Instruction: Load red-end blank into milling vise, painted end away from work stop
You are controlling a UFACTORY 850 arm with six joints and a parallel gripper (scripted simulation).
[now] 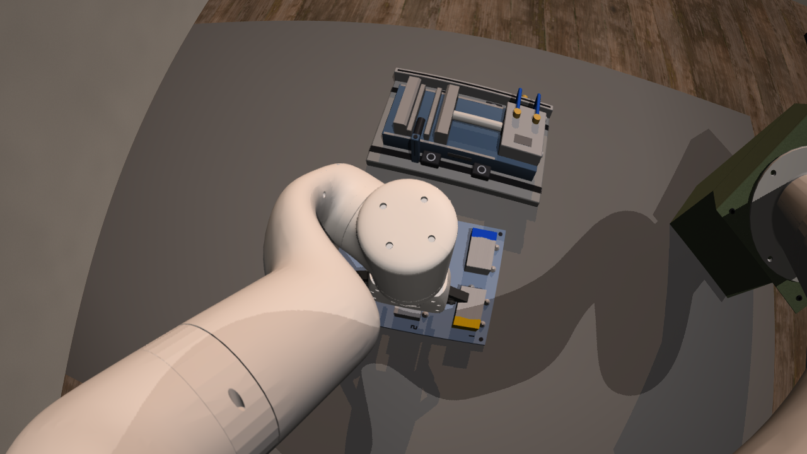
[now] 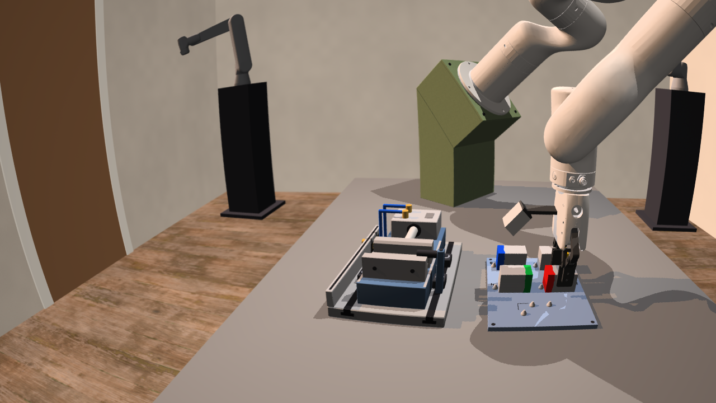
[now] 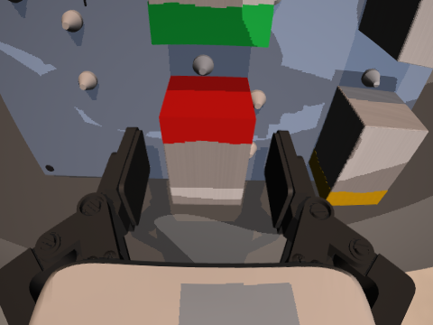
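The red-ended blank is 20 mm below my hand. The rest, counted from my hand: infeed plate: 40 mm to the right, 40 mm below; yellow-ended blank: 90 mm behind, 20 mm below; green-ended blank: 90 mm to the right, 20 mm below.
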